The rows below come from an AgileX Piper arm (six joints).
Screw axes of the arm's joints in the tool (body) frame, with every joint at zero. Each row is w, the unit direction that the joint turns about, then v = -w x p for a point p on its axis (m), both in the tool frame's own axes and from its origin. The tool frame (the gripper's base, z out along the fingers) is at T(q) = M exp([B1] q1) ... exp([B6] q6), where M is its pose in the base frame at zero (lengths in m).
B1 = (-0.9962, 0, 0.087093, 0, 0.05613, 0)
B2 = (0, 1, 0, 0.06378, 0, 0.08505)
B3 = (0, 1, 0, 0.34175, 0, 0.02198)
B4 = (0, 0, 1, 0, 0, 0)
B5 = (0, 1, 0, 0.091, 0, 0)
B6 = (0, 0, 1, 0, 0, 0)
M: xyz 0.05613 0 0.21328 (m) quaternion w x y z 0.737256 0 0.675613 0
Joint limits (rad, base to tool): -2.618..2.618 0..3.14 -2.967..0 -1.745..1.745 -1.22..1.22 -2.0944..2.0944
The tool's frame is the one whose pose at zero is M.
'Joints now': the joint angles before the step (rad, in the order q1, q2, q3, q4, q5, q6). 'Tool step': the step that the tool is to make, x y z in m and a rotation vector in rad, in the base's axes. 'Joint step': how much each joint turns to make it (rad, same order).
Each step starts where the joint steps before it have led.
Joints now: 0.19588 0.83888 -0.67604 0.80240 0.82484 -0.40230
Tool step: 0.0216 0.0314 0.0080 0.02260 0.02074 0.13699
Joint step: 0.13960 0.14888 -0.09469 0.05560 -0.02692 -0.04101
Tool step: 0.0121 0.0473 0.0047 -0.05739 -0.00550 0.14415
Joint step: 0.21625 0.14885 -0.12059 -0.09340 -0.06328 0.06951
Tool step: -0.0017 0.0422 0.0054 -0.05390 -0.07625 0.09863
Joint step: 0.18581 0.09491 -0.09575 -0.14577 -0.08514 0.09286
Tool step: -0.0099 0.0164 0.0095 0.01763 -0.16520 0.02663
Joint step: 0.11549 -0.00540 -0.00928 -0.13567 -0.15092 0.05257
